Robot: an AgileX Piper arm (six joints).
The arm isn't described. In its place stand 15 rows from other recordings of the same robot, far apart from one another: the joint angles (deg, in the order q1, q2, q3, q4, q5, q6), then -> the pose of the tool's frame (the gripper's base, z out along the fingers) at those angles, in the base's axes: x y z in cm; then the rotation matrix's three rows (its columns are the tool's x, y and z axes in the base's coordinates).
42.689 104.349 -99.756 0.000 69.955 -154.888 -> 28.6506, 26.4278, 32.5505; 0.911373, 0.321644, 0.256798; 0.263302, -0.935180, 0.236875; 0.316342, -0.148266, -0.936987
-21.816 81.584 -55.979 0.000 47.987 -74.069 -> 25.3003, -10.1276, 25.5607; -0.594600, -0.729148, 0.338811; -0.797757, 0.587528, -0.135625; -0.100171, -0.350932, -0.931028
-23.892 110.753 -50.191 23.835 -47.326 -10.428 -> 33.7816, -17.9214, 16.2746; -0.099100, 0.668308, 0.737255; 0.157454, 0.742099, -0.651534; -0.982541, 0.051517, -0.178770
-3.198 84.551 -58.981 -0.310 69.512 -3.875 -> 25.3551, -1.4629, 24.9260; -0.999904, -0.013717, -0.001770; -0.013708, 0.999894, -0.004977; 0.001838, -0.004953, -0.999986
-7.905 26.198 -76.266 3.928 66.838 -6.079 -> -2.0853, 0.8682, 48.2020; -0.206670, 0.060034, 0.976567; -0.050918, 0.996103, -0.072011; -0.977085, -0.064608, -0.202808
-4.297 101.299 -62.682 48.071 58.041 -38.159 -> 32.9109, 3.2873, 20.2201; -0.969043, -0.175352, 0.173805; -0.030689, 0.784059, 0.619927; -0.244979, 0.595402, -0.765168
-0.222 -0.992 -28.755 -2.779 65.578 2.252 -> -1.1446, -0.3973, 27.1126; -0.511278, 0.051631, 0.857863; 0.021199, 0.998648, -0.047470; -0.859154, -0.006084, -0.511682
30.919 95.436 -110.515 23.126 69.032 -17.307 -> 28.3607, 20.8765, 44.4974; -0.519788, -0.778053, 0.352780; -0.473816, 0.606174, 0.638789; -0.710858, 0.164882, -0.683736
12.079 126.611 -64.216 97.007 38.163 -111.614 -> 37.6891, 13.7726, 7.0678; -0.632913, -0.691601, 0.348008; -0.313425, 0.639890, 0.701644; -0.707945, 0.335005, -0.621760
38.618 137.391 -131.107 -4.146 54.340 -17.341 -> 42.2555, 33.0697, 22.7190; -0.404529, -0.779777, 0.477811; -0.755112, 0.579540, 0.306496; -0.515909, -0.236815, -0.823260
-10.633 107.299 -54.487 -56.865 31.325 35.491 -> 32.5433, -10.1406, 13.5138; -0.959212, 0.058851, 0.276496; -0.089617, 0.864336, -0.494865; -0.268108, -0.499459, -0.823807
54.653 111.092 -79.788 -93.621 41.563 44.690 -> 30.0750, 31.9878, 25.4404; 0.053291, -0.340191, 0.938845; -0.919261, 0.350502, 0.179184; -0.390024, -0.872593, -0.294046
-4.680 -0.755 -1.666 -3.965 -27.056 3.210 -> 3.8067, -0.0245, 26.3473; 0.563017, 0.058858, 0.824347; -0.051731, 0.998015, -0.035926; -0.824825, -0.022417, 0.564944
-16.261 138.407 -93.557 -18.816 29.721 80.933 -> 45.3580, -14.7458, 5.4349; -0.083836, 0.948155, 0.306551; 0.952156, 0.166952, -0.255982; -0.293889, 0.270424, -0.916788
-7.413 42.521 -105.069 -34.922 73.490 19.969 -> -3.6775, -4.5582, 57.9035; 0.054948, 0.650782, 0.757274; 0.121036, 0.748486, -0.652012; -0.991126, 0.127485, -0.037640
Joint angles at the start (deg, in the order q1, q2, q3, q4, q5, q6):
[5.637, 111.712, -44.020, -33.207, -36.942, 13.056]
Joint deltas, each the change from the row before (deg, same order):
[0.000, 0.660, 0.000, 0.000, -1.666, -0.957]
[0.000, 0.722, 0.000, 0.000, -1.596, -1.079]
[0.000, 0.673, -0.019, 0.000, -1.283, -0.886]
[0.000, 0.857, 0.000, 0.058, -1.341, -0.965]
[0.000, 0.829, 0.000, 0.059, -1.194, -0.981]
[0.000, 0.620, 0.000, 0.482, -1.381, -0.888]
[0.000, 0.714, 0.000, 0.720, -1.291, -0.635]
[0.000, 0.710, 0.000, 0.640, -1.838, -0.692]
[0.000, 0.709, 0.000, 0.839, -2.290, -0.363]
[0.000, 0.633, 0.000, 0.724, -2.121, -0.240]
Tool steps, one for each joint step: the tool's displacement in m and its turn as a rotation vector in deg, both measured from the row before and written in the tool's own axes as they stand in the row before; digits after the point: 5 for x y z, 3 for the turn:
[0.00099, 0.00086, 0.00182, -0.521, -1.025, -0.736]
[0.00147, 0.00086, 0.00191, -0.498, -0.911, -0.828]
[0.00163, 0.00070, 0.00175, -0.401, -0.674, -0.652]
[0.00268, 0.00082, 0.00210, -0.409, -0.563, -0.607]
[0.00278, 0.00079, 0.00196, -0.361, -0.450, -0.627]
[0.00126, 0.00022, 0.00141, -0.017, -0.866, -0.309]
[0.00194, -0.00001, 0.00155, 0.169, -0.713, 0.139]
[0.00111, 0.00014, 0.00145, 0.085, -1.250, 0.014]
[0.00041, -0.00009, 0.00132, 0.233, -1.713, 0.457]
[0.00030, -0.00010, 0.00107, 0.222, -1.602, 0.456]

